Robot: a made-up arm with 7 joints.
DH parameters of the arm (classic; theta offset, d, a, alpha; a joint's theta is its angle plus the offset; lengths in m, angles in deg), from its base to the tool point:
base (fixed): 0 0 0 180
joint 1: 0 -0.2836 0 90
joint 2: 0 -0.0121 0 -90
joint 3: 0 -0.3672 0 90
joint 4: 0 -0.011 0 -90
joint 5: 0 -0.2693 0 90
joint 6: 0 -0.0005 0 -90
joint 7: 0 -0.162 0 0
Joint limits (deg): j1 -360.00..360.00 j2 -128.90..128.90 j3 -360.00..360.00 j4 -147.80..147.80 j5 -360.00..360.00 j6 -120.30..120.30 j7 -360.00..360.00
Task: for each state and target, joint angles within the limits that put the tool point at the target. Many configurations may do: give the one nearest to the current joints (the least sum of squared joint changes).
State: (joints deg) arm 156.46 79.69 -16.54 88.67 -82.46 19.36 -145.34
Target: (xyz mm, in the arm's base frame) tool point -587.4 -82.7 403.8
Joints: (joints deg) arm 178.35 35.31 -5.29 79.39 -83.41 18.34 -145.34
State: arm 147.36 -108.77 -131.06 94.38 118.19 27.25 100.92
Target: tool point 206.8 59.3 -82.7
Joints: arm 125.25 -92.34 -164.10 117.93 118.04 12.93 100.92
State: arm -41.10 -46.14 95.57 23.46 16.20 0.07 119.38
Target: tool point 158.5 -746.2 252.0
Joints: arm -82.58 -86.33 104.40 34.34 16.59 4.57 119.38
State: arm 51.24 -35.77 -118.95 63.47 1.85 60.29 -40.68
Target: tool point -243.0 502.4 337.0
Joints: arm 36.31 -52.04 -134.19 60.91 -3.59 57.30 -40.68
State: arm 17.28 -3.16 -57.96 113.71 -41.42 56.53 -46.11
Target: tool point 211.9 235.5 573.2
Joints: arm 19.85 -16.22 -44.75 93.94 -42.93 55.30 -46.11
